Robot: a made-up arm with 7 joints.
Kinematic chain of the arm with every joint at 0, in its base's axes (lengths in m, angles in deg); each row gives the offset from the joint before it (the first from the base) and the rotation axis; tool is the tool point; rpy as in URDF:
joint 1: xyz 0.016 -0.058 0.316 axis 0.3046 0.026 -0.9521
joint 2: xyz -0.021 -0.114 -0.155 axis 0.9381 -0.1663 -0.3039
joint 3: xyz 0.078 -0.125 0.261 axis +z
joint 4: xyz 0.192 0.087 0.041 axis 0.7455 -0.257 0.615
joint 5: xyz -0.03 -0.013 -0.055 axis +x
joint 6: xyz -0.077 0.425 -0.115 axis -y
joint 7: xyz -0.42 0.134 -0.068 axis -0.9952 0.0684 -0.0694
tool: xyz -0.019 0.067 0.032 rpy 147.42 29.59 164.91
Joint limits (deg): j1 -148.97..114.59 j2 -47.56..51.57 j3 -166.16..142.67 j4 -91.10..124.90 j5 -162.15..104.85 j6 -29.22..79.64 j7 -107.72..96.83
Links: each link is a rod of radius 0.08 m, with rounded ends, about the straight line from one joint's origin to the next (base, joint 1, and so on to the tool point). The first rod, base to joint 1, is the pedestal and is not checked.
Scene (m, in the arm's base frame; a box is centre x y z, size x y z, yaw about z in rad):
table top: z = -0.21
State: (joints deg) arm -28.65 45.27 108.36 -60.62 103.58 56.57 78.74
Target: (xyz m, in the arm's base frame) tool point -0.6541 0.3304 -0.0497
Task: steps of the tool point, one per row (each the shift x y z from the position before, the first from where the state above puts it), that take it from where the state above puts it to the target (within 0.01 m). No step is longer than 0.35 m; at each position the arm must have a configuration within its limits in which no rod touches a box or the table.
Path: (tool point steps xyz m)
1: -0.1188 0.2030 -0.1924
2: -0.0263 0.2462 -0.1735
3: 0.0718 0.2506 -0.1441
4: 0.1603 0.2146 -0.1101

